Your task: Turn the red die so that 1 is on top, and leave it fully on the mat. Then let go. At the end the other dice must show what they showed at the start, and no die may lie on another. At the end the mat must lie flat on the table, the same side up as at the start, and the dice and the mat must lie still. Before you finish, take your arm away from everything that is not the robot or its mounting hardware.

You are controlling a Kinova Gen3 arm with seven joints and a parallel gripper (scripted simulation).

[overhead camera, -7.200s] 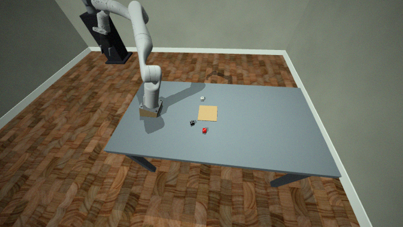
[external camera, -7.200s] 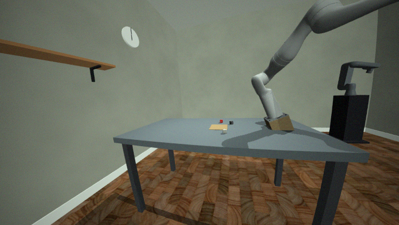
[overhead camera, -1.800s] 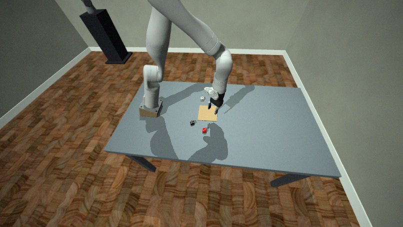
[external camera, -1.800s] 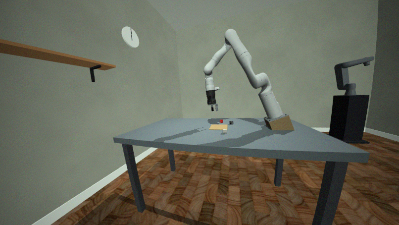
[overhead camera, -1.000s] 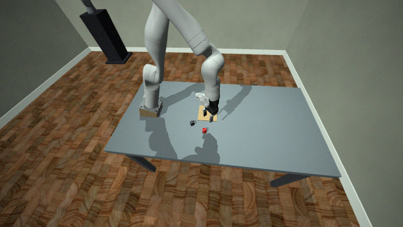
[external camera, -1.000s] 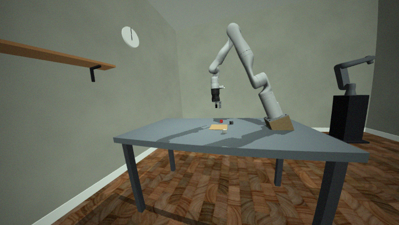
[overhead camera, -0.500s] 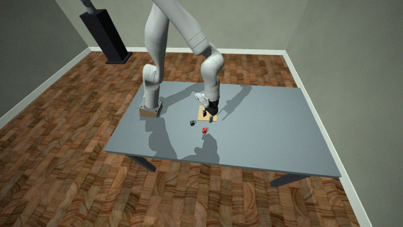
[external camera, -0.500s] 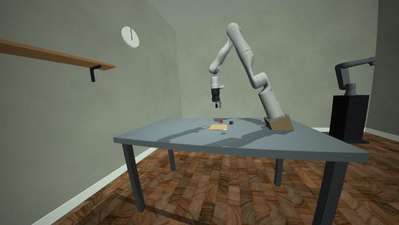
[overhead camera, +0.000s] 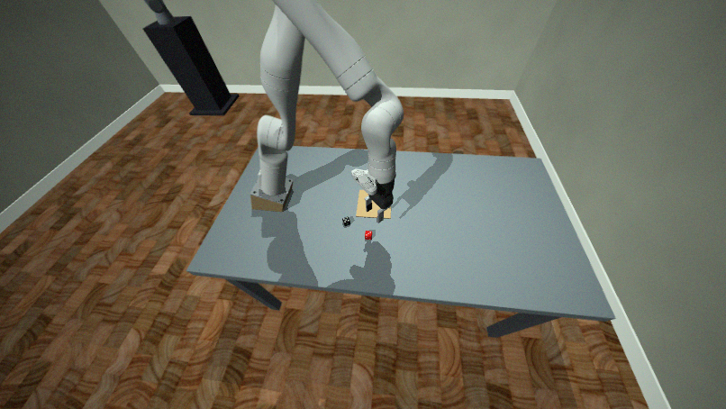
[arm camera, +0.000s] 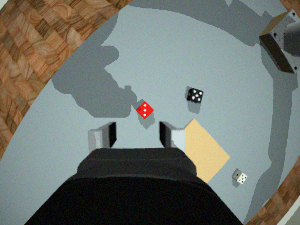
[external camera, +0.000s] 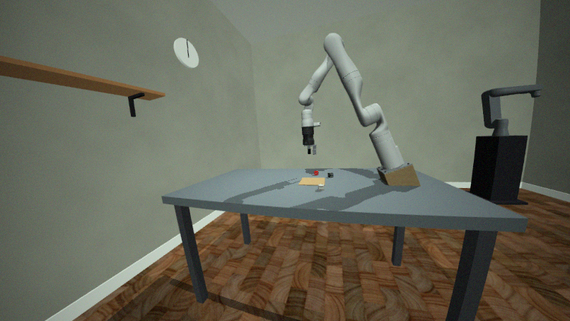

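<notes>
My gripper is now 20 mm past the red die, 10 mm to the left of it and 150 mm above it. The rest, counted from my hand: black die: 110 mm behind, 50 mm to the left, 150 mm below; tan mat: 10 mm behind, 150 mm to the left, 160 mm below; white die: 60 mm behind, 290 mm to the left, 150 mm below.
</notes>
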